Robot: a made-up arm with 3 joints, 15 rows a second.
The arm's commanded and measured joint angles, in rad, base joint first. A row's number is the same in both.
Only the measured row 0 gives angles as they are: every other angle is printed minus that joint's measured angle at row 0.
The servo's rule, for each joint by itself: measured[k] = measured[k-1] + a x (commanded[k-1-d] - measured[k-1]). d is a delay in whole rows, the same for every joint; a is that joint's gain. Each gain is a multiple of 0.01, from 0.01 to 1. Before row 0 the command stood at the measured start. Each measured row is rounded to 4 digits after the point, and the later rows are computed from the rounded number. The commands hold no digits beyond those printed.
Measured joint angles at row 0:
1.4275, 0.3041, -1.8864
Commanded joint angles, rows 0 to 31:
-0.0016, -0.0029, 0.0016
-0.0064, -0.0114, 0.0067
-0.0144, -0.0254, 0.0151
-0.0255, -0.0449, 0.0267
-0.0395, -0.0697, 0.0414
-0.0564, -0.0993, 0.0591
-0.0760, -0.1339, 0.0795
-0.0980, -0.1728, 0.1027
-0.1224, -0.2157, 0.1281
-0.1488, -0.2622, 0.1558
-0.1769, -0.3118, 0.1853
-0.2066, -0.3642, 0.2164
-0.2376, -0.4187, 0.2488
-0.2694, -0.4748, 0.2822
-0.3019, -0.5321, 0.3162
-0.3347, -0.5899, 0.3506
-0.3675, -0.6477, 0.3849
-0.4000, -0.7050, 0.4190
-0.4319, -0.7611, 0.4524
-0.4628, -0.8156, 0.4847
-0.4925, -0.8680, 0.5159
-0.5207, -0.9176, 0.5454
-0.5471, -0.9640, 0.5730
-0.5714, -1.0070, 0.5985
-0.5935, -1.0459, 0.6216
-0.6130, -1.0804, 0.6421
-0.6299, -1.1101, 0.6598
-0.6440, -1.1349, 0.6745
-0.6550, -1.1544, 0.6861
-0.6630, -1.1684, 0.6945
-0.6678, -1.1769, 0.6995
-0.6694, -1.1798, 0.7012
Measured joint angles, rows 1 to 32:
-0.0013, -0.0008, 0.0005
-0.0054, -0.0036, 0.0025
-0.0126, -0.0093, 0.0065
-0.0229, -0.0186, 0.0130
-0.0362, -0.0319, 0.0221
-0.0524, -0.0494, 0.0339
-0.0713, -0.0714, 0.0485
-0.0927, -0.0978, 0.0658
-0.1165, -0.1285, 0.0857
-0.1423, -0.1633, 0.1081
-0.1700, -0.2019, 0.1328
-0.1993, -0.2441, 0.1596
-0.2299, -0.2895, 0.1881
-0.2615, -0.3377, 0.2182
-0.2938, -0.3882, 0.2496
-0.3265, -0.4406, 0.2819
-0.3593, -0.4944, 0.3149
-0.3919, -0.5492, 0.3482
-0.4239, -0.6043, 0.3815
-0.4550, -0.6592, 0.4145
-0.4850, -0.7135, 0.4469
-0.5136, -0.7666, 0.4784
-0.5404, -0.8179, 0.5087
-0.5652, -0.8671, 0.5374
-0.5878, -0.9136, 0.5643
-0.6080, -0.9570, 0.5892
-0.6255, -0.9968, 0.6118
-0.6403, -1.0327, 0.6319
-0.6521, -1.0643, 0.6492
-0.6608, -1.0914, 0.6637
-0.6664, -1.1136, 0.6752
-0.6688, -1.1308, 0.6835
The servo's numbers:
d 0
a 0.80 0.26 0.32

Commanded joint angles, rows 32 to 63:
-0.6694, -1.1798, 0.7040
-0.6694, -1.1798, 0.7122
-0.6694, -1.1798, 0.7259
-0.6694, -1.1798, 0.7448
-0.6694, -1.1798, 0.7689
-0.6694, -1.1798, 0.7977
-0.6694, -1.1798, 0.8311
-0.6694, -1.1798, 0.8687
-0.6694, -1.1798, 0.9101
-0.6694, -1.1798, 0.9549
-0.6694, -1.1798, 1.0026
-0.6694, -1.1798, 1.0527
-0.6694, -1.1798, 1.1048
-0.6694, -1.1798, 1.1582
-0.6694, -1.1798, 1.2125
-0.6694, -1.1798, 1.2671
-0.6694, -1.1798, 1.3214
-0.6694, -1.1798, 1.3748
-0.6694, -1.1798, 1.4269
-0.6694, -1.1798, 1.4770
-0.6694, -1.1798, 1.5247
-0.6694, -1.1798, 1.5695
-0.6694, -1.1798, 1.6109
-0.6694, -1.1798, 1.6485
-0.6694, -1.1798, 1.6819
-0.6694, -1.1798, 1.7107
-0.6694, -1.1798, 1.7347
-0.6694, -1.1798, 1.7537
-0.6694, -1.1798, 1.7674
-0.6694, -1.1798, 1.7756
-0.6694, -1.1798, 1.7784
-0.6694, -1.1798, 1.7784
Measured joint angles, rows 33 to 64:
-0.6693, -1.1435, 0.6901
-0.6694, -1.1529, 0.6972
-0.6694, -1.1599, 0.7064
-0.6694, -1.1651, 0.7187
-0.6694, -1.1689, 0.7348
-0.6694, -1.1717, 0.7549
-0.6694, -1.1738, 0.7793
-0.6694, -1.1754, 0.8079
-0.6694, -1.1765, 0.8406
-0.6694, -1.1774, 0.8772
-0.6694, -1.1780, 0.9173
-0.6694, -1.1785, 0.9606
-0.6694, -1.1788, 1.0067
-0.6694, -1.1791, 1.0552
-0.6694, -1.1793, 1.1055
-0.6694, -1.1794, 1.1572
-0.6694, -1.1795, 1.2097
-0.6694, -1.1796, 1.2625
-0.6694, -1.1797, 1.3151
-0.6694, -1.1797, 1.3669
-0.6694, -1.1797, 1.4174
-0.6694, -1.1797, 1.4661
-0.6694, -1.1797, 1.5124
-0.6694, -1.1797, 1.5560
-0.6694, -1.1797, 1.5963
-0.6694, -1.1797, 1.6329
-0.6694, -1.1797, 1.6655
-0.6694, -1.1797, 1.6937
-0.6694, -1.1797, 1.7173
-0.6694, -1.1797, 1.7360
-0.6694, -1.1797, 1.7496
-0.6694, -1.1797, 1.7588

